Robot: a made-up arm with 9 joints.
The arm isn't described. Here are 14 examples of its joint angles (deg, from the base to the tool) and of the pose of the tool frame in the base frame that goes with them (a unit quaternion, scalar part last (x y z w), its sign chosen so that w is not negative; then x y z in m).
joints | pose
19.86 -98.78 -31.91 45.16 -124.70 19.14 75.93 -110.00 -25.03 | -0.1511 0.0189 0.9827 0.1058 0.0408 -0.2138 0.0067
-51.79 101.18 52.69 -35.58 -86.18 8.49 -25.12 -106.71 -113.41 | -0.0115 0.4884 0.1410 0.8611 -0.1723 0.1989 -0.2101
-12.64 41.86 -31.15 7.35 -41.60 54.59 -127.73 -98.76 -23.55 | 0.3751 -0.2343 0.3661 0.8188 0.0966 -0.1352 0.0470
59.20 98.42 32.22 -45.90 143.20 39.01 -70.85 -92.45 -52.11 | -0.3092 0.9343 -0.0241 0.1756 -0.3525 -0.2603 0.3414
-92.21 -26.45 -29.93 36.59 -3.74 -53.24 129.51 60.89 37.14 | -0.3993 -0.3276 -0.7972 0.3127 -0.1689 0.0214 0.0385
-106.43 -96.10 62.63 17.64 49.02 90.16 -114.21 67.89 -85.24 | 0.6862 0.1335 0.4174 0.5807 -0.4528 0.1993 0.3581
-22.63 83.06 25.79 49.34 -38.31 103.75 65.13 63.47 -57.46 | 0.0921 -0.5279 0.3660 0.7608 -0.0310 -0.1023 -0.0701
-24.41 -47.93 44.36 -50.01 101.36 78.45 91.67 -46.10 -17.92 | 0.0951 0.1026 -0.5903 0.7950 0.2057 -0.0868 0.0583
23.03 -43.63 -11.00 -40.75 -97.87 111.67 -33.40 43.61 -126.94 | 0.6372 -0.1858 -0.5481 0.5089 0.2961 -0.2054 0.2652
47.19 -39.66 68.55 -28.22 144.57 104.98 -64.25 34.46 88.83 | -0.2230 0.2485 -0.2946 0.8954 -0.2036 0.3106 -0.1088
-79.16 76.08 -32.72 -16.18 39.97 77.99 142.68 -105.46 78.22 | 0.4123 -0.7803 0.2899 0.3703 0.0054 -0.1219 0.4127
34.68 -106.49 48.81 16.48 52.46 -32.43 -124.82 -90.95 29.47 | 0.2422 -0.0193 0.5608 0.7915 -0.1046 -0.2578 0.1626
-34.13 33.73 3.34 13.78 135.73 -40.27 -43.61 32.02 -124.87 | -0.2671 0.5358 0.1336 0.7898 -0.0639 0.1949 0.1722
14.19 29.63 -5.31 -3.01 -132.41 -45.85 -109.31 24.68 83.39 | -0.2891 0.3662 0.8828 0.0538 0.1105 -0.0656 -0.0146
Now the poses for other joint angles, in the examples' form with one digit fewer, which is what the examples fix.
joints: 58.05 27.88 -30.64 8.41 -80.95 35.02 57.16 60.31 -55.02
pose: -0.607 0.737 0.249 0.165 -0.001 -0.042 0.206
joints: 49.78 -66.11 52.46 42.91 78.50 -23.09 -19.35 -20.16 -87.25
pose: -0.198 -0.088 0.261 0.941 0.126 -0.026 0.134
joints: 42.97 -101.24 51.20 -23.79 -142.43 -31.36 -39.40 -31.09 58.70
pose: 0.530 0.588 0.561 0.244 -0.057 -0.313 -0.073
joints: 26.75 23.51 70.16 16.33 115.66 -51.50 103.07 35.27 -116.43
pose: -0.764 -0.466 -0.445 0.038 -0.108 0.086 0.076
